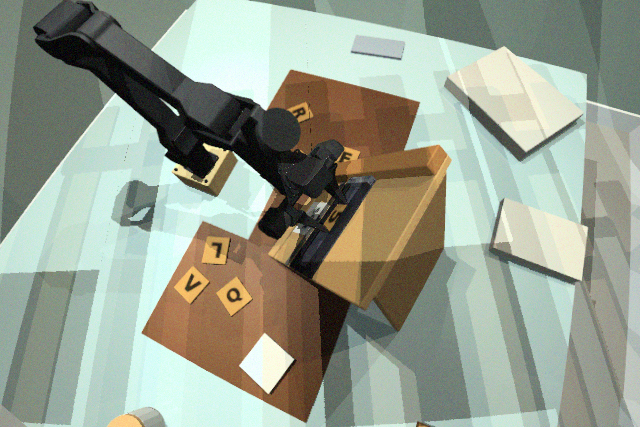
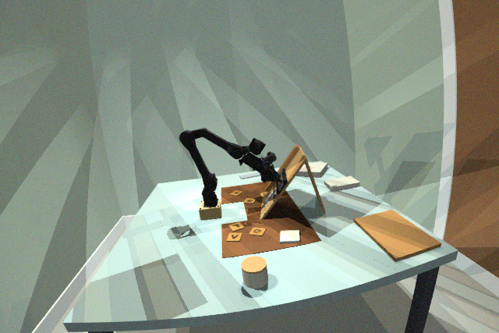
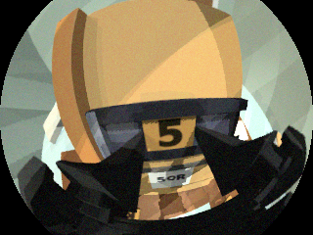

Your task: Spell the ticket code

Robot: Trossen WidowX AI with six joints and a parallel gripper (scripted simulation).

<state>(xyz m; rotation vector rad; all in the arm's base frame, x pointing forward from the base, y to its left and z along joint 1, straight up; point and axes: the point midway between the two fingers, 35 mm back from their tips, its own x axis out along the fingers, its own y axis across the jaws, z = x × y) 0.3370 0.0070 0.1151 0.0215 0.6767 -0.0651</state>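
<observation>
Now: the white ticket 6 cm behind my gripper tip and 9 cm below it. From my gripper tip the other things lie so: s tile: right at my gripper tip; brown mat: 16 cm behind, 2 cm to the left, 15 cm below; k tile: 17 cm behind, 12 cm to the left, 15 cm below.
</observation>
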